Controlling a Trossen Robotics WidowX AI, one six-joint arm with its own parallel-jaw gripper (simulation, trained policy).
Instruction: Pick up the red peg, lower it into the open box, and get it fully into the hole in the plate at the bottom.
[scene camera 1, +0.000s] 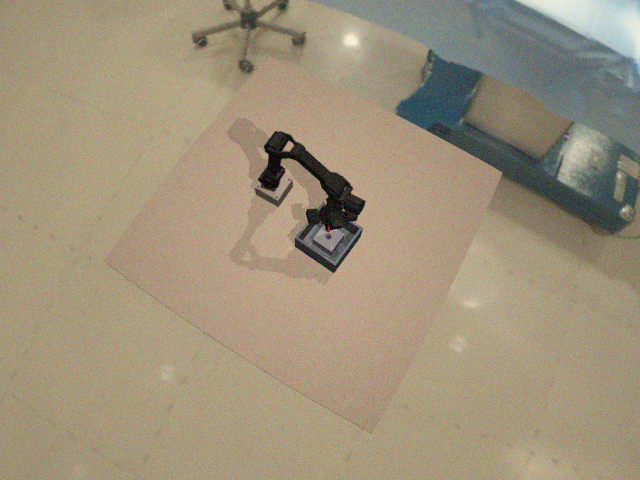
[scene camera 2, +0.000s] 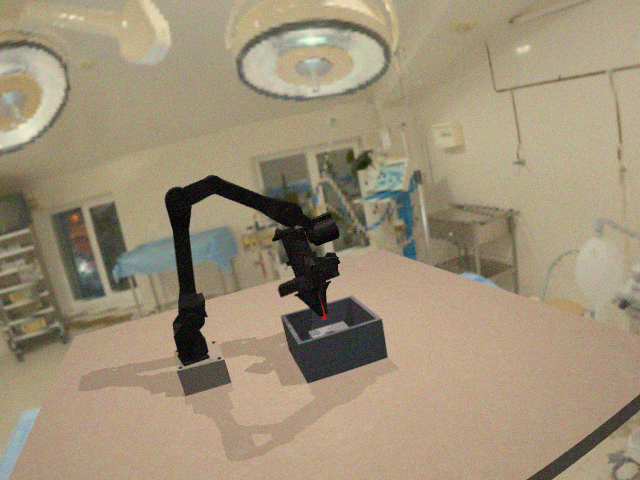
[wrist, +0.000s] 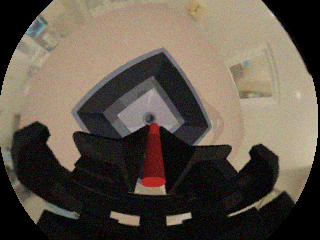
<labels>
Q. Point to a dark box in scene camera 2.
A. At 363, 342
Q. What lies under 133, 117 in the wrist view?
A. A light grey plate.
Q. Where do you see my gripper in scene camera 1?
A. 328, 229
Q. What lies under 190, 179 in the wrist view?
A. My gripper.
</labels>
